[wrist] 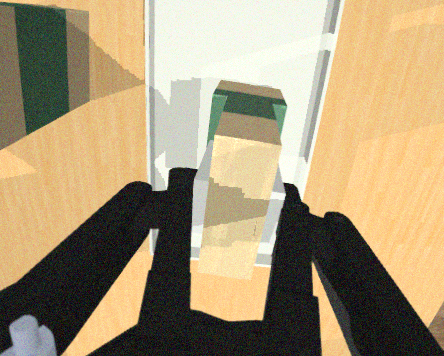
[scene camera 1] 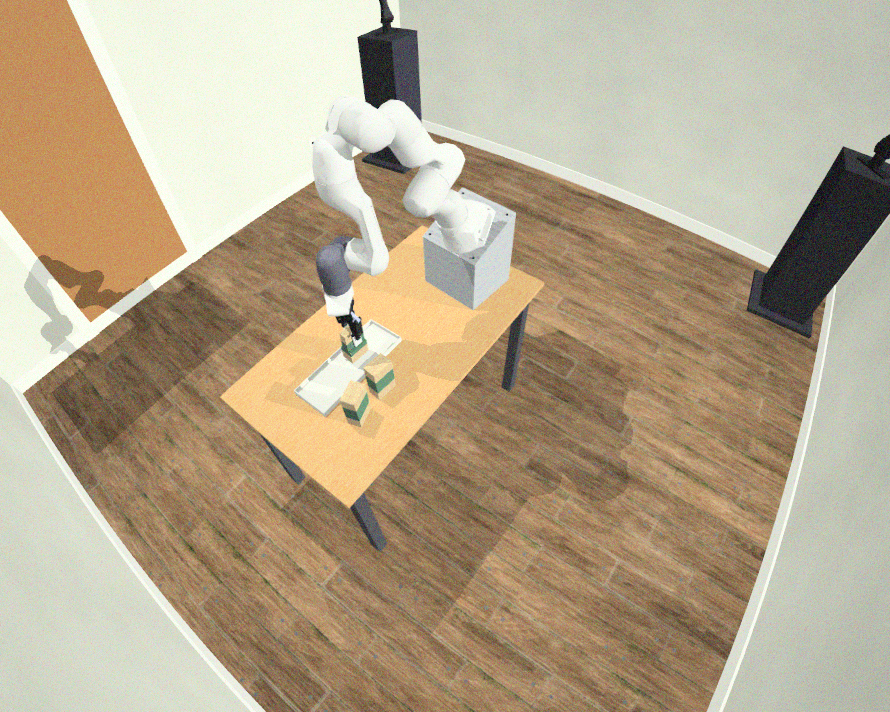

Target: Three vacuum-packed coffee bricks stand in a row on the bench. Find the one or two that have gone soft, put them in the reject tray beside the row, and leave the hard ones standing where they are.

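My gripper (scene camera 1: 356, 336) (wrist: 239, 165) is shut on a tan coffee brick (scene camera 1: 354, 350) (wrist: 247, 155) with a green band. The brick is upright between the fingers, over the reject tray (scene camera 1: 320, 385) (wrist: 240, 40); the gap under it is hard to judge. The white tray is long and shallow with a low rim. Two other bricks stand on the bench beside the tray: the middle one (scene camera 1: 380, 377) and the one nearer the bench's front end (scene camera 1: 355, 403). Part of a standing brick (wrist: 45, 70) shows at upper left in the wrist view. Softness cannot be told by sight.
The wooden bench (scene camera 1: 289, 356) (wrist: 110, 130) carries the tray and bricks. The arm's grey base block (scene camera 1: 475, 259) stands at its far end. Two dark pedestals (scene camera 1: 391, 74) (scene camera 1: 805, 237) stand on the floor by the walls, away from the bench.
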